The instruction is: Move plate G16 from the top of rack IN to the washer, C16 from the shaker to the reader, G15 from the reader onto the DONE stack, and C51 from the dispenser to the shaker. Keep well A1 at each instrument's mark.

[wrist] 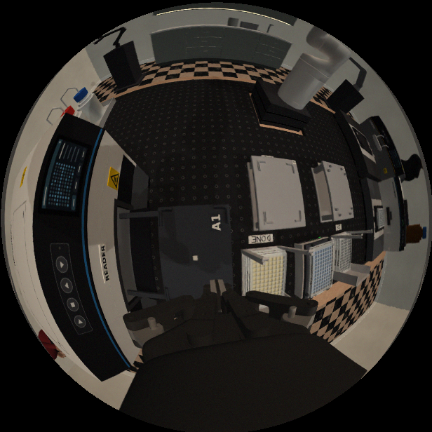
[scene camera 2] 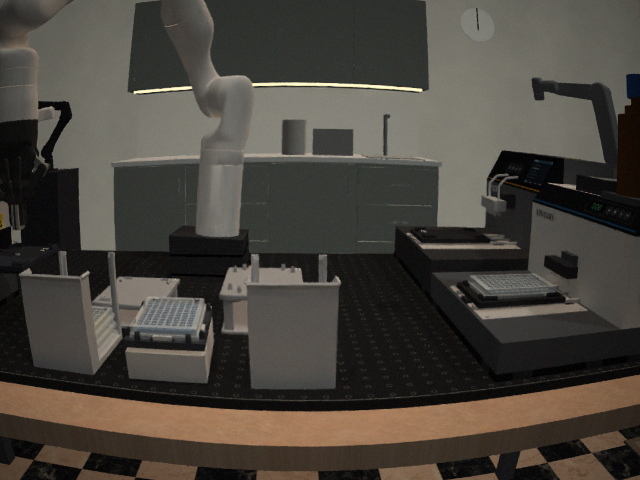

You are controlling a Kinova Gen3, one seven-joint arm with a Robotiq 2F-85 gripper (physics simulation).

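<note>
My gripper is shut and empty, above the near side of the reader's dark tray. The tray bears an A1 mark and no plate; a small white square shows on it. The reader stands at the left in the wrist view. A yellow-welled plate tops the stack in the DONE rack. A blue-welled plate sits in a black nest on a white block. A pale plate is in the IN rack. Another plate sits on the front right instrument. Plate names cannot be read.
A low white stand is behind the DONE rack, and a pegged stand is behind the IN rack. Rack posts rise beside the plates. The arm's black base is at the back; a second instrument stands back right.
</note>
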